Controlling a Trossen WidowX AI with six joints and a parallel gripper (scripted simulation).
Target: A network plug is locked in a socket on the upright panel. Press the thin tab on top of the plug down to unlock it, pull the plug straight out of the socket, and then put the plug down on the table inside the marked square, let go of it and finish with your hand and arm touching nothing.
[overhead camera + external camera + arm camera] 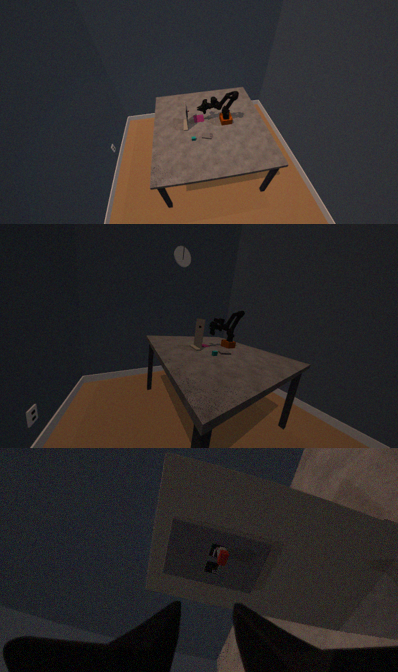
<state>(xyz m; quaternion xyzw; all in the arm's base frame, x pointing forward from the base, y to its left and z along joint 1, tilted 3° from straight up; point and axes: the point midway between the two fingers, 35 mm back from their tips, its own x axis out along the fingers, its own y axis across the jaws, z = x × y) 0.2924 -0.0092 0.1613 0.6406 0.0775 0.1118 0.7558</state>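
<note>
Now: gripper tip 10 cm short of the network plug, 1 cm to the right of it and 1 cm above it. Round my gripper tip: flat grey slab (23 cm below, 19 cm to the left, 10 cm behind); then upright panel (12 cm ahead, 10 cm below, 2 cm to the left); then magenta marked square (24 cm below, 8 cm to the right, 1 cm behind).
</note>
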